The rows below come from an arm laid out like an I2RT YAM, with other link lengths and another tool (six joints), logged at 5 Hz.
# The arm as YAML. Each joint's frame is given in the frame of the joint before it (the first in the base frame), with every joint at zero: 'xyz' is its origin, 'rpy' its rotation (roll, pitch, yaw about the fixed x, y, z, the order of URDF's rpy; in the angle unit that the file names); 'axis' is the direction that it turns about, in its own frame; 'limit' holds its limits. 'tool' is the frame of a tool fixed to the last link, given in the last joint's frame.
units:
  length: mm
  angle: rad
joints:
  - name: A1
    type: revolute
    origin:
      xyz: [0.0, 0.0, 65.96]
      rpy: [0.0, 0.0, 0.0]
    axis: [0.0, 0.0, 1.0]
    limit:
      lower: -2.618
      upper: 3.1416
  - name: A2
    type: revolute
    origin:
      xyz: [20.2, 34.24, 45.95]
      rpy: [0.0, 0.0, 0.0]
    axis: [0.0, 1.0, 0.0]
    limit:
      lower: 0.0
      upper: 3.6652
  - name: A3
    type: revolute
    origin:
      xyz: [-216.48, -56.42, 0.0]
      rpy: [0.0, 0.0, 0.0]
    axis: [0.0, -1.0, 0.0]
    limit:
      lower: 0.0
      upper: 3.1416
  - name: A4
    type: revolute
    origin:
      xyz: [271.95, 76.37, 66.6]
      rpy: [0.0, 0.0, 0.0]
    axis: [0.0, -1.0, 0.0]
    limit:
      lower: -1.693
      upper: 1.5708
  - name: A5
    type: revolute
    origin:
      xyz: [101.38, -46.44, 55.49]
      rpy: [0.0, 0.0, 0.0]
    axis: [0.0, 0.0, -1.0]
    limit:
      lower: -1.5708
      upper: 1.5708
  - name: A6
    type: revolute
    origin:
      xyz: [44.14, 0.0, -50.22]
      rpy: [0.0, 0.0, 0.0]
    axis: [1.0, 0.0, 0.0]
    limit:
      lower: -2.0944
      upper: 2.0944
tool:
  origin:
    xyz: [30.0, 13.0, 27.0]
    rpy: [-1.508, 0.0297, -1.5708]
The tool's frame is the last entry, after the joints.
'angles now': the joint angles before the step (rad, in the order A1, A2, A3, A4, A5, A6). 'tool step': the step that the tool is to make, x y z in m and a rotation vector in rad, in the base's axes. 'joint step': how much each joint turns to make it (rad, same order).
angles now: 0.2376, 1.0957, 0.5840, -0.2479, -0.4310, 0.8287
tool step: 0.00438, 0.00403, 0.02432, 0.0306, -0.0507, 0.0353
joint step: -0.0005, -0.0161, 0.0481, -0.0129, -0.0385, -0.0119
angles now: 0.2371, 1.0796, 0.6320, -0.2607, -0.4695, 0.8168
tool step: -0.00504, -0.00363, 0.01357, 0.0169, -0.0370, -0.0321
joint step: -0.0007, -0.0701, -0.0201, 0.0027, 0.0195, 0.0288
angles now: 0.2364, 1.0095, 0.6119, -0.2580, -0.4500, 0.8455
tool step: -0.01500, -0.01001, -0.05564, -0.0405, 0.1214, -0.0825
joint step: 0.0004, 0.0015, -0.1367, 0.0307, 0.0700, 0.0499
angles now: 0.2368, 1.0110, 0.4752, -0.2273, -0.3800, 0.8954
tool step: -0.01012, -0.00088, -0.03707, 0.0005, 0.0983, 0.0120
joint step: -0.0006, 0.0596, -0.0564, 0.0235, -0.0257, 0.0077
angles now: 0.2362, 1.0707, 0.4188, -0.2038, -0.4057, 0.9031
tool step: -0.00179, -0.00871, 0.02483, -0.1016, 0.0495, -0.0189
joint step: -0.0133, -0.0470, 0.1123, -0.2501, 0.0722, -0.0536
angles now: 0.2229, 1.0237, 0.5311, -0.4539, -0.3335, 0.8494
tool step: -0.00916, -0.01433, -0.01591, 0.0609, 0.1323, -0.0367
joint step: -0.0587, 0.0163, -0.0034, -0.0876, -0.0835, 0.0297
